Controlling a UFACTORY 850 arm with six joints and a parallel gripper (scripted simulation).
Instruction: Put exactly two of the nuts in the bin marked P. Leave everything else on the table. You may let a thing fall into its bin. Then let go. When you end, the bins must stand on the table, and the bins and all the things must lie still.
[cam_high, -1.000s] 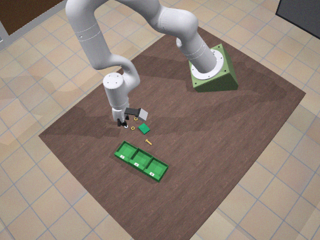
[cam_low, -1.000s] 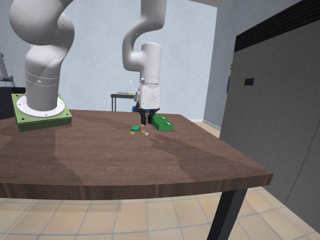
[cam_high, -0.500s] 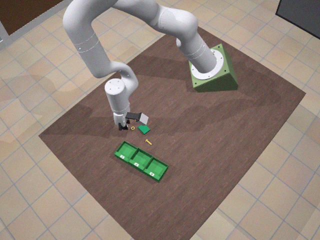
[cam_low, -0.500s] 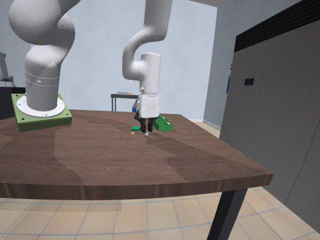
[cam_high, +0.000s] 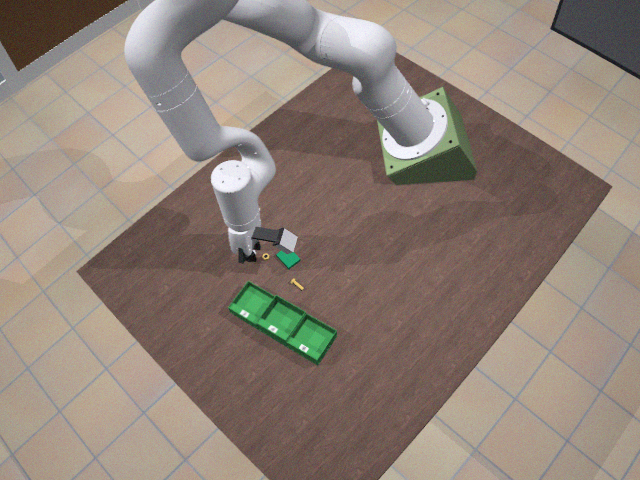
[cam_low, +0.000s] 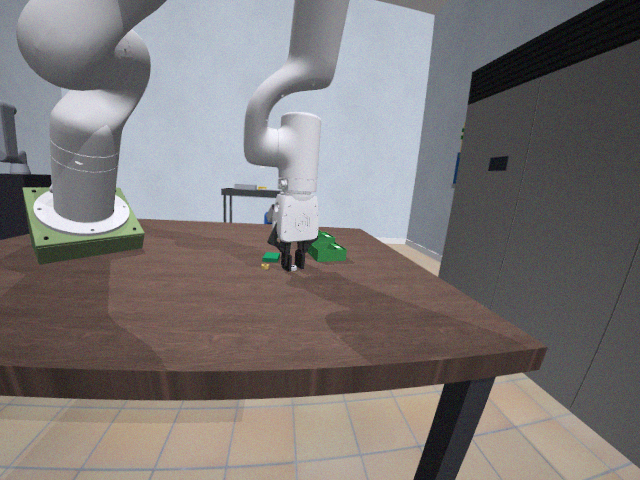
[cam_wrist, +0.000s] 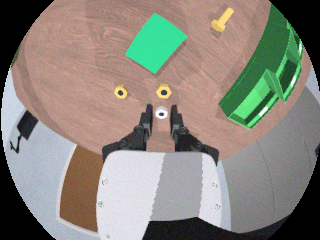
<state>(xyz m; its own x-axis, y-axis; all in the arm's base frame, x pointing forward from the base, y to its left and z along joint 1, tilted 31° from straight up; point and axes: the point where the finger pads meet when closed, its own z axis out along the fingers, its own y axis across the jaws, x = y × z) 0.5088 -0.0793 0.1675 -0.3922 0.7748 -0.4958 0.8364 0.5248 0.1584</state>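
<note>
My hand is 20 mm above the grey nut. Round my hand: green three-compartment bin (190 mm to the left, 100 mm ahead); green block (80 mm to the left, 50 mm behind, 20 mm below); yellow bolt (140 mm to the left, 20 mm below).
</note>
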